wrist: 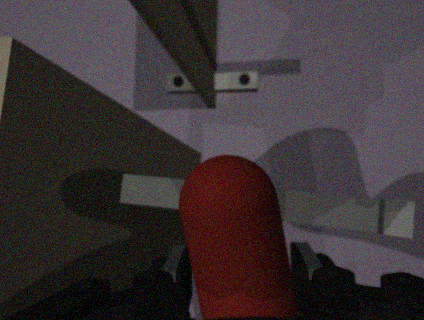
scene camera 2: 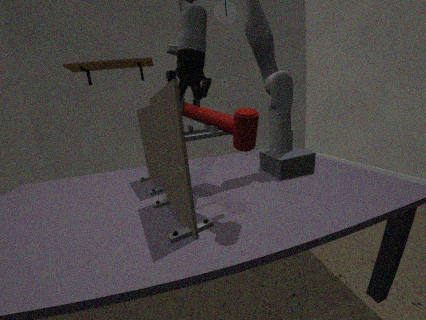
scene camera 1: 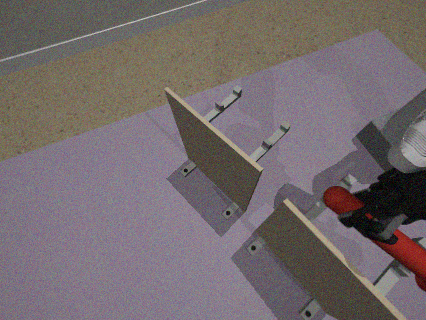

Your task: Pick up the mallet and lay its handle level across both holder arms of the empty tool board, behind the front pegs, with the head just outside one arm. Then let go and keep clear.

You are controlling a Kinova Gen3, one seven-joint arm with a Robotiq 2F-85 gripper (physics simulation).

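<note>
The red mallet's handle (scene camera 1: 407, 252) (scene camera 2: 210, 117) (wrist: 235, 235) is between the fingers of my gripper (scene camera 1: 372, 217) (scene camera 2: 192, 102) (wrist: 240, 266), which is shut on it near its rounded end. The mallet head (scene camera 1: 421, 281) (scene camera 2: 245, 130) is at the handle's other end. The mallet is above the near board's arms, its handle tilting down toward the head in scene camera 2. The empty tool board (scene camera 1: 210, 145) (scene camera 2: 144, 135) (wrist: 192, 30) stands upright. Its two holder arms (scene camera 1: 223, 105) (scene camera 1: 270, 142) have pegs and carry nothing. The head is hidden in the wrist view.
The near board (scene camera 1: 320, 260) (scene camera 2: 170, 155) (wrist: 75, 125) stands upright close beside my fingers. Its holder arms (scene camera 1: 392, 275) (scene camera 2: 207, 135) (wrist: 150, 191) run out beneath the mallet. A wooden wall shelf (scene camera 2: 110, 64) hangs in the background.
</note>
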